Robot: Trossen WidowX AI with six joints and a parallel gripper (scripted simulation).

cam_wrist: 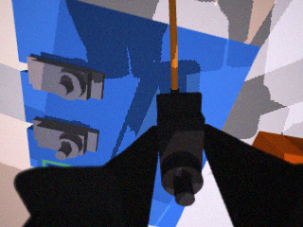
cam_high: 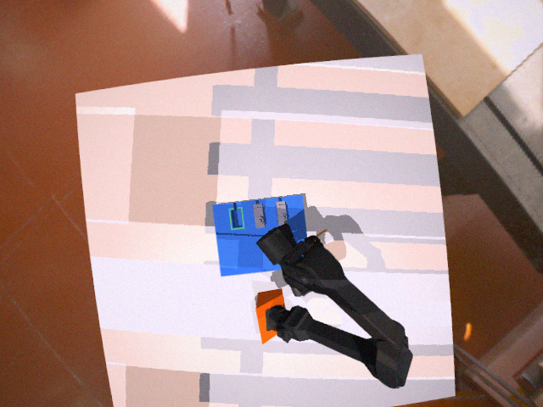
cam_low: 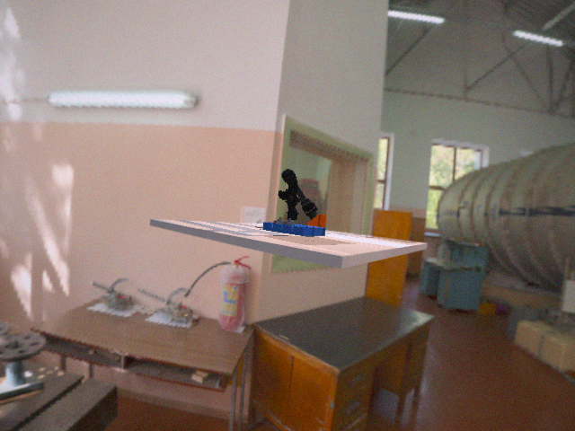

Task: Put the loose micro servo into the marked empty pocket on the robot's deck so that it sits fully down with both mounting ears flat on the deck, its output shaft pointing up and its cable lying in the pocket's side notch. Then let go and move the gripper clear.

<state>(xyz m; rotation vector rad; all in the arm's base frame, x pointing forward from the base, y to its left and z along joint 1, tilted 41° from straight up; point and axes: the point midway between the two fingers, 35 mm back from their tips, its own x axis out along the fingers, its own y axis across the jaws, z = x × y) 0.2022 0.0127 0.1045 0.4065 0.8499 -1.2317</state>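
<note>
Right now my gripper tip is 10 mm short of the blue deck, 80 mm to the right of it and 100 mm above it.
</note>
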